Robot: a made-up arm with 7 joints. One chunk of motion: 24 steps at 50 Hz.
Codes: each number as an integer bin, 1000 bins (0 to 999) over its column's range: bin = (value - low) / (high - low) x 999, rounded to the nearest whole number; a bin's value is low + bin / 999 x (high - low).
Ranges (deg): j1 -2.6..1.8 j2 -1..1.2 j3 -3.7..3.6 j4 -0.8..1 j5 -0.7..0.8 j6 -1.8..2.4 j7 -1.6..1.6
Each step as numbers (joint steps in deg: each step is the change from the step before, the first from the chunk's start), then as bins.
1 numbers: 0.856 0.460 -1.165 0.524 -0.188 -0.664 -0.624
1 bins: 785 663 347 735 341 270 305
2 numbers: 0.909 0.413 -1.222 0.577 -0.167 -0.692 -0.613
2 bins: 797 642 339 764 355 264 308
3 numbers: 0.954 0.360 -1.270 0.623 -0.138 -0.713 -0.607
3 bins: 807 618 333 790 374 259 310
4 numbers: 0.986 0.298 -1.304 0.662 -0.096 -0.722 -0.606
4 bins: 814 589 328 811 402 256 310
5 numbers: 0.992 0.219 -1.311 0.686 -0.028 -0.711 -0.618
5 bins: 816 554 327 825 448 259 307
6 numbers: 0.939 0.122 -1.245 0.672 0.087 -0.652 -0.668
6 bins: 804 509 336 817 524 273 291
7 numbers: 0.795 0.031 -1.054 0.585 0.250 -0.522 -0.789
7 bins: 771 468 362 769 633 304 253
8 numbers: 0.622 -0.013 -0.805 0.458 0.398 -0.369 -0.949
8 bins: 732 448 396 698 731 340 203
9 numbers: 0.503 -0.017 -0.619 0.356 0.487 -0.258 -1.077
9 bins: 705 446 422 642 791 367 163
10 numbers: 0.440 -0.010 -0.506 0.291 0.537 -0.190 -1.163
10 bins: 690 450 437 606 824 383 136
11 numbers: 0.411 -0.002 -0.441 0.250 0.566 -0.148 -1.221
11 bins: 684 453 446 583 843 393 118
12 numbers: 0.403 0.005 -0.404 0.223 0.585 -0.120 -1.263
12 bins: 682 456 451 568 856 400 105
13 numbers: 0.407 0.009 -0.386 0.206 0.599 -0.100 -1.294
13 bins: 683 458 454 558 865 404 96
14 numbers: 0.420 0.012 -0.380 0.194 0.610 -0.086 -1.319
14 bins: 686 460 454 552 872 408 88
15 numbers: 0.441 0.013 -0.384 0.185 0.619 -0.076 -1.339
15 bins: 690 460 454 547 878 410 81
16 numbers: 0.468 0.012 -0.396 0.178 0.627 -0.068 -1.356
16 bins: 697 460 452 543 884 412 76
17 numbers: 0.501 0.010 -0.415 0.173 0.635 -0.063 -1.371
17 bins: 704 459 450 540 889 413 71
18 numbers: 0.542 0.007 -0.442 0.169 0.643 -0.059 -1.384
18 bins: 713 457 446 538 894 414 67
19 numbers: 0.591 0.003 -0.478 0.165 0.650 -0.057 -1.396
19 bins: 725 455 441 536 899 415 64
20 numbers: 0.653 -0.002 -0.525 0.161 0.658 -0.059 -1.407
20 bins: 739 453 434 533 904 414 60
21 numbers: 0.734 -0.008 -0.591 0.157 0.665 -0.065 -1.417
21 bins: 757 450 425 531 909 413 57
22 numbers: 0.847 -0.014 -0.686 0.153 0.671 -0.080 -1.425
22 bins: 783 448 412 529 913 409 55
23 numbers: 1.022 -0.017 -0.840 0.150 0.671 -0.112 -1.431
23 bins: 822 446 391 527 913 402 53
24 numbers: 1.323 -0.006 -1.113 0.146 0.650 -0.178 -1.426
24 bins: 891 451 354 525 899 386 54
